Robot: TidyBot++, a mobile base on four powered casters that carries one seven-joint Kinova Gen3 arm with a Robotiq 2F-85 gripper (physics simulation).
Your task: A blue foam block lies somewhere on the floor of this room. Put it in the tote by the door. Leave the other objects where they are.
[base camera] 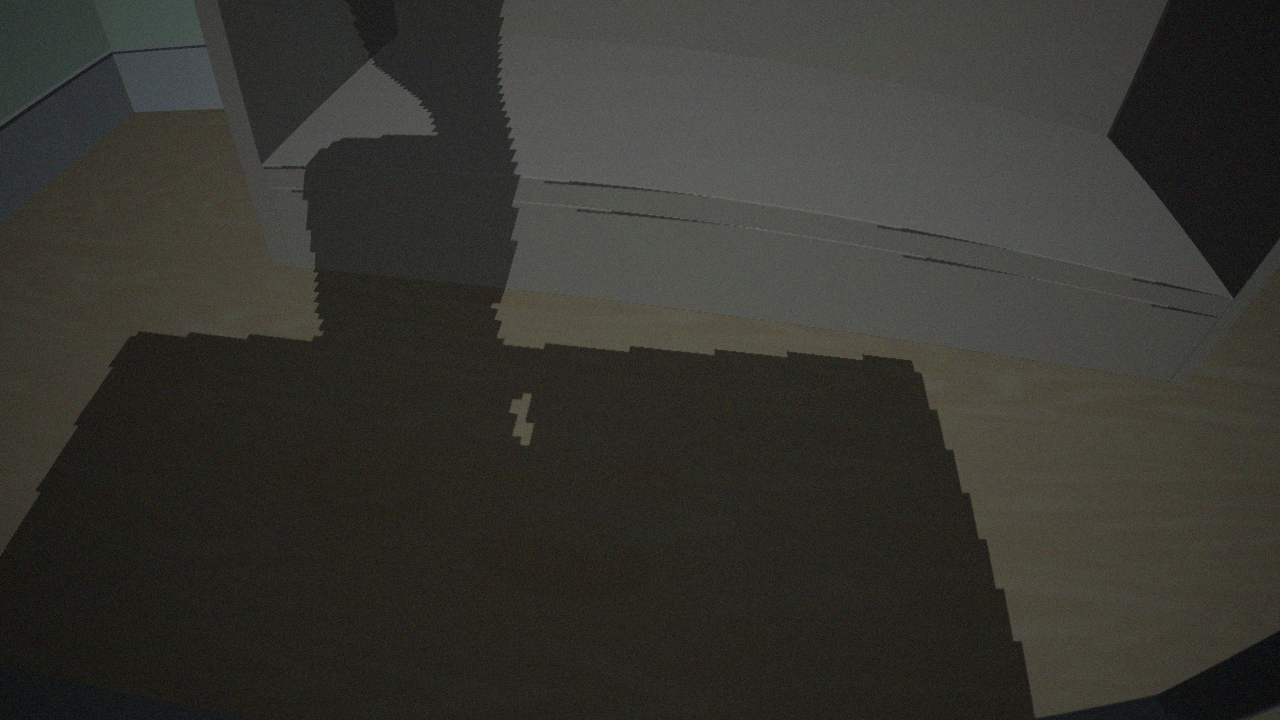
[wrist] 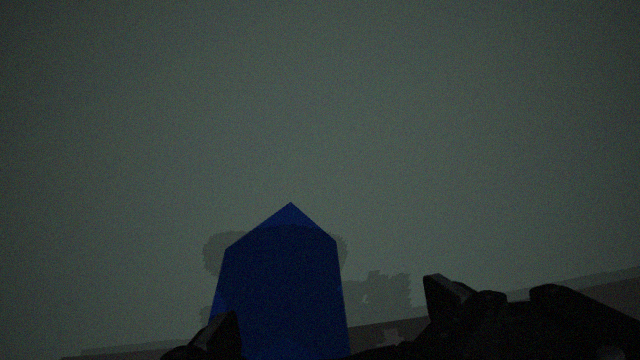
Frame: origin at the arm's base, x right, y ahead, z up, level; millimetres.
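Seen in the pictures: gripper, fingertip midpoint: (wrist: 333,315).
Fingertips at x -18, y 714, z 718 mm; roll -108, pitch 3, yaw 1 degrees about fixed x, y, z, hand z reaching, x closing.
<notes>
Pixels of each thing's top centre, then the offset from my fingertips to it. "spot": a spot on its surface instead. Level surfaces: height alone.
- blue foam block, top centre: (wrist: 255,228) dy +38, dx -31, dz +35 mm
- wooden floor, surface height: dz -1115 mm
- wall corner with a baseboard, surface spot: (base camera: 174,78) spot: dy +133, dx -541, dz -1069 mm
The blue foam block (wrist: 285,290) shows low in the wrist view, left of centre, with one corner pointing up. My gripper (wrist: 333,315) is open and holds nothing. In that view the block appears between the two fingertips, nearer the left one, which overlaps its lower left edge. A gap shows between the block and the right fingertip. The block's lower end is hidden at the bottom of the frame, and how deep it lies between the fingers is hard to tell. I cannot make out the block, the gripper or the tote in the base camera view.
A large pale piece of furniture (base camera: 716,259) with raised sides stands across the base camera view. A dark shadow lies on the wooden floor (base camera: 1136,501) before it. A wall corner with a baseboard (base camera: 174,78) shows at upper left. A greenish wall (wrist: 320,125) fills the wrist view's background.
</notes>
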